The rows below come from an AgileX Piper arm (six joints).
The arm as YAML. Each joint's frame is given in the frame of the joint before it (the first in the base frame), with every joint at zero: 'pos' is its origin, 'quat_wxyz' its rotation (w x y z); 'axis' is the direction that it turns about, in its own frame. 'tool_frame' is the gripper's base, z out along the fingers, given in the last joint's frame.
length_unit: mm
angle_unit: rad
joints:
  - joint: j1
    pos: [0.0, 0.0, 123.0]
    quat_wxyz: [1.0, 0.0, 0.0, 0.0]
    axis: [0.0, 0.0, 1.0]
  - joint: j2
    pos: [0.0, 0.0, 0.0]
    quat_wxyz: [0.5, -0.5, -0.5, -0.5]
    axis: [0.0, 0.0, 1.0]
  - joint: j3
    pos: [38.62, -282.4, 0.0]
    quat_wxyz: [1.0, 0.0, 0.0, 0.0]
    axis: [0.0, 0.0, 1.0]
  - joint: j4
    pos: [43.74, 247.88, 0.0]
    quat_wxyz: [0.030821, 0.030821, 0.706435, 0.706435]
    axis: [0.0, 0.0, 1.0]
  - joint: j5
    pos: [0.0, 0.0, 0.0]
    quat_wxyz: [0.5, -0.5, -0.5, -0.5]
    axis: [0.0, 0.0, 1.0]
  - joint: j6
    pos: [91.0, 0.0, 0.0]
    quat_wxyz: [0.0, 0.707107, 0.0, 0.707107]
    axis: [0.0, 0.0, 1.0]
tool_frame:
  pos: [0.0, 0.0, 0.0]
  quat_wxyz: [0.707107, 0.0, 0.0, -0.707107]
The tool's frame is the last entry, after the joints.
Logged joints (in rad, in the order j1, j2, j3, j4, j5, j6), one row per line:
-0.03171, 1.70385, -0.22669, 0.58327, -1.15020, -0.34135
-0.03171, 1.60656, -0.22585, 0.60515, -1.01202, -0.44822
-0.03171, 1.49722, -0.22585, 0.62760, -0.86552, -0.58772
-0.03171, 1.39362, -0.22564, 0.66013, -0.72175, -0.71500
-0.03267, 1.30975, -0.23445, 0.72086, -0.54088, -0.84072
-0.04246, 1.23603, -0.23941, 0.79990, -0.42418, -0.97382
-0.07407, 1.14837, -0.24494, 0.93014, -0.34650, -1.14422
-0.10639, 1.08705, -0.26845, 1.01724, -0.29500, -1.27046
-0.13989, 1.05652, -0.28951, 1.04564, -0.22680, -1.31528
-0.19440, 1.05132, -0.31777, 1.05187, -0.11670, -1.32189
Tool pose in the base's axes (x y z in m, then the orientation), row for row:
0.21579, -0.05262, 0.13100, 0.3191, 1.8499, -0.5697
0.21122, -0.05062, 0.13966, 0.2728, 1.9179, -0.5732
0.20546, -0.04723, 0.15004, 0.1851, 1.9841, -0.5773
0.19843, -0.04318, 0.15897, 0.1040, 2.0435, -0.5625
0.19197, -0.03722, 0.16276, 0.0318, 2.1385, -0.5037
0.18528, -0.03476, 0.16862, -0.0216, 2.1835, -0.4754
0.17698, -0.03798, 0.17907, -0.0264, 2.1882, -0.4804
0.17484, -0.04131, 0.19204, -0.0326, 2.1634, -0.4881
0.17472, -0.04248, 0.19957, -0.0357, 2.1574, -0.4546
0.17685, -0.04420, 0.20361, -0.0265, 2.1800, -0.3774
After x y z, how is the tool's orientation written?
As a rotation vector, in radians.
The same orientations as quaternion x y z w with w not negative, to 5 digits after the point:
0.13517, 0.78360, -0.24132, 0.55629
0.11436, 0.80400, -0.24029, 0.53176
0.07682, 0.82347, -0.23960, 0.50852
0.04278, 0.84055, -0.23137, 0.48798
0.01289, 0.86677, -0.20416, 0.45482
-0.00869, 0.87834, -0.19123, 0.43804
-0.01061, 0.87920, -0.19302, 0.43547
-0.01316, 0.87321, -0.19701, 0.44555
-0.01445, 0.87306, -0.18397, 0.45134
-0.01071, 0.88088, -0.15250, 0.44798

